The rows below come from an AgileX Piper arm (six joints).
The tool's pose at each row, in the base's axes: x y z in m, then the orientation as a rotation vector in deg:
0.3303 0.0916 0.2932 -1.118 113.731 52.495
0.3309 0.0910 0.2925 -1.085 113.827 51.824
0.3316 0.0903 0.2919 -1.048 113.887 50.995
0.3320 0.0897 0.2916 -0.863 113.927 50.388
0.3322 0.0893 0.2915 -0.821 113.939 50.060
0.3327 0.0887 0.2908 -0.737 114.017 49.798
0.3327 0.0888 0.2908 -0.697 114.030 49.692
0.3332 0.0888 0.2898 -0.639 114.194 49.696
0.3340 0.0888 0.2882 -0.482 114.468 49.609
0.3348 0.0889 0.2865 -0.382 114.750 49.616
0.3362 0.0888 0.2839 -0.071 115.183 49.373
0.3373 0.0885 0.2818 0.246 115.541 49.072
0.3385 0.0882 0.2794 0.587 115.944 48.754
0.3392 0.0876 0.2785 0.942 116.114 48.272
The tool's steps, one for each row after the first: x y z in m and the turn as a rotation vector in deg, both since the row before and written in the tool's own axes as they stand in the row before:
0.0000 -0.0011 0.0003 0.482 -0.079 -0.279
-0.0002 -0.0011 0.0003 0.578 -0.146 -0.361
-0.0002 -0.0008 0.0000 0.482 -0.156 -0.161
-0.0002 -0.0004 -0.0001 0.236 -0.075 -0.127
0.0001 -0.0010 0.0002 0.228 -0.013 -0.052
0.0000 0.0001 0.0001 0.089 -0.024 -0.021
0.0005 -0.0007 0.0007 0.066 0.132 0.078
0.0008 -0.0012 0.0011 0.195 0.182 0.125
0.0009 -0.0012 0.0012 0.113 0.227 0.134
0.0011 -0.0020 0.0018 0.401 0.247 0.190
0.0008 -0.0018 0.0014 0.419 0.165 0.150
0.0010 -0.0020 0.0015 0.452 0.197 0.169
0.0001 -0.0012 0.0005 0.499 -0.054 0.051

